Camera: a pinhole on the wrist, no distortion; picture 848 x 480 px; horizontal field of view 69.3 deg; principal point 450.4 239.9 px. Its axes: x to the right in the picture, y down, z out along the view. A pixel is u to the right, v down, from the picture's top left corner.
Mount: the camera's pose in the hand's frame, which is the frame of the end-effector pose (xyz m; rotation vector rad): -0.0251 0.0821 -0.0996 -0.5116 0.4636 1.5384
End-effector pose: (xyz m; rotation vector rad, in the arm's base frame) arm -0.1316 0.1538 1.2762 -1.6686 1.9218 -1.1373
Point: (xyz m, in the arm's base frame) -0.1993 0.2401 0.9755
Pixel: 522.6 457.4
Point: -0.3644 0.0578 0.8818
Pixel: 736.4 86.2
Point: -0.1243 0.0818 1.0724
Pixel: 215.8 112.3
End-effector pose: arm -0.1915 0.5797 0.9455 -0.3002 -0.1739 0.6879
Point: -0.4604 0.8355 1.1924
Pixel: 302.7 219.2
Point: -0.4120 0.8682 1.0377
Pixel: 465.8 138.0
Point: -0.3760 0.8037 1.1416
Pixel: 261.3 154.1
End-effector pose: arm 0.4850 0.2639 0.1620 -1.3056 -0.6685 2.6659
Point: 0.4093 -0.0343 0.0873
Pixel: 537.3 124.3
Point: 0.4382 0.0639 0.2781
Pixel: 153.2 434.9
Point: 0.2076 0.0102 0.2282
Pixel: 174.0 97.7
